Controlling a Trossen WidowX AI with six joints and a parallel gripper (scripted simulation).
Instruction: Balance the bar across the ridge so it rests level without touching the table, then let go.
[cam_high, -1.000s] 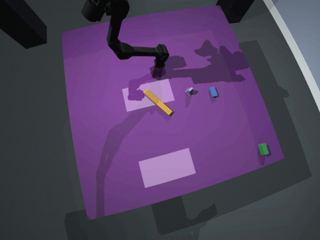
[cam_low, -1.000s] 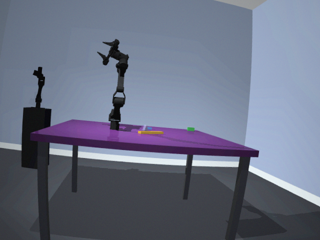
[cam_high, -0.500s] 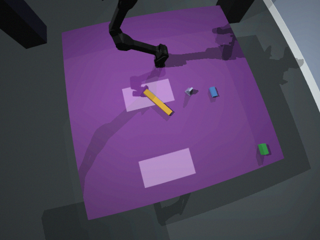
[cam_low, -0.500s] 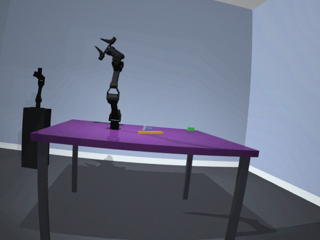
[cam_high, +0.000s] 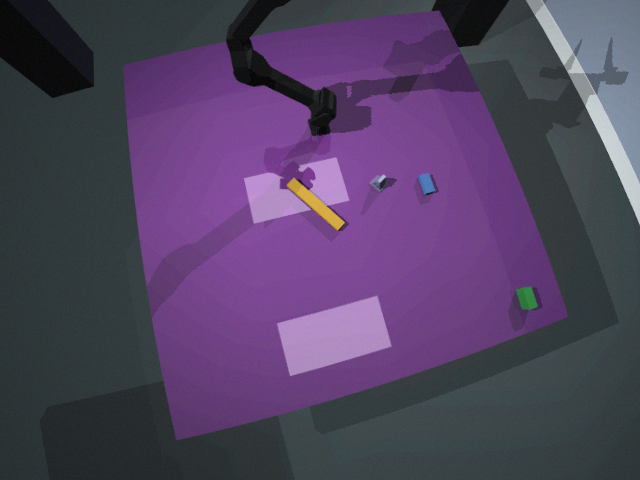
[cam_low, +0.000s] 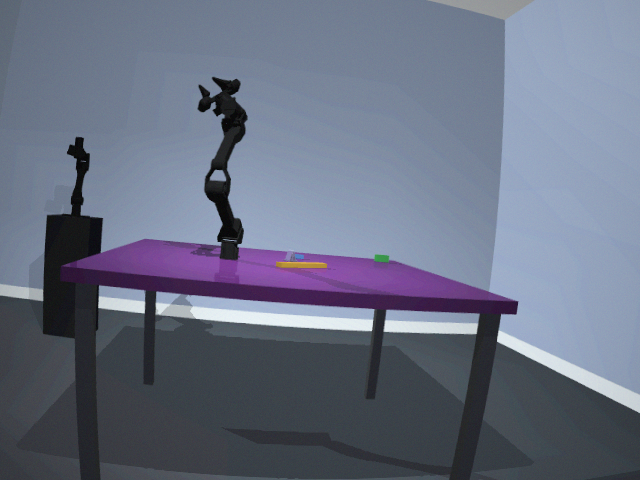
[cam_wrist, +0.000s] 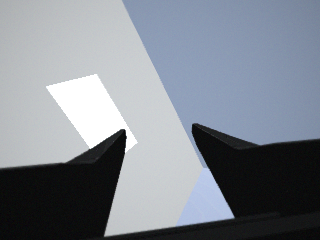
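Now: gripper tip 430 mm short of the yellow bar, 40 mm to the left of it and 660 mm above it. Also, from my gripper tip: grey ridge: 410 mm ahead, 180 mm to the left, 620 mm below; green block: 900 mm ahead, 540 mm to the left, 650 mm below; blue block: 450 mm ahead, 340 mm to the left, 660 mm below.
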